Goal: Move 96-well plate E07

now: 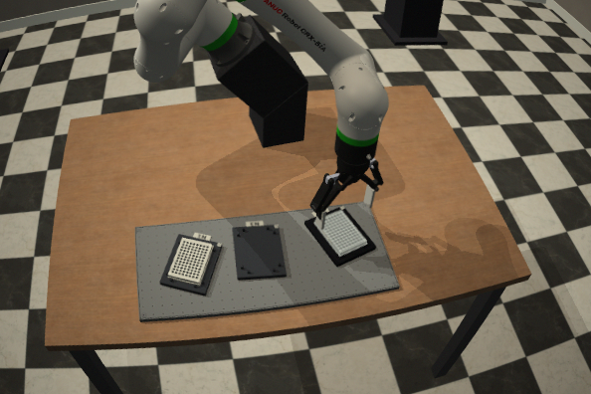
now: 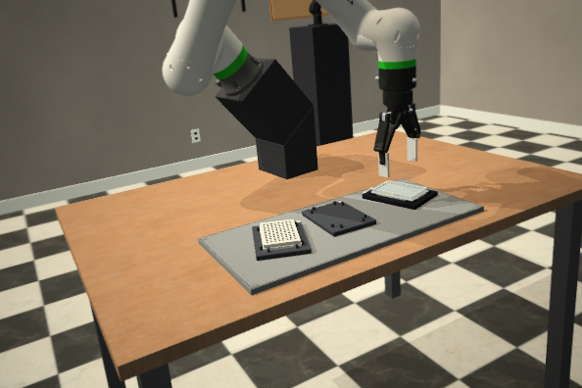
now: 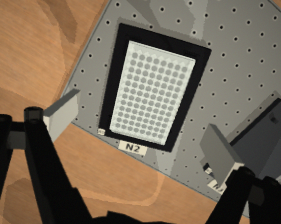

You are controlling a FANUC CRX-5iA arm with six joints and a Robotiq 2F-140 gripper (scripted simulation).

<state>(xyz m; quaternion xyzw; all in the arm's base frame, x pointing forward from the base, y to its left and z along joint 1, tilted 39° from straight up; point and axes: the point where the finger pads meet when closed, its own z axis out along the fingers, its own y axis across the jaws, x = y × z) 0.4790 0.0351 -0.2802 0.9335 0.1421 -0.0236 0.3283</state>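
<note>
The plate is 70 mm below my hand. From my hand the other things lie so: landing nest N3: 220 mm to the right, 90 mm below, 20 mm ahead; then N2 label: 90 mm below, 90 mm behind, 30 mm to the right; then plate nest N2: 90 mm below.
</note>
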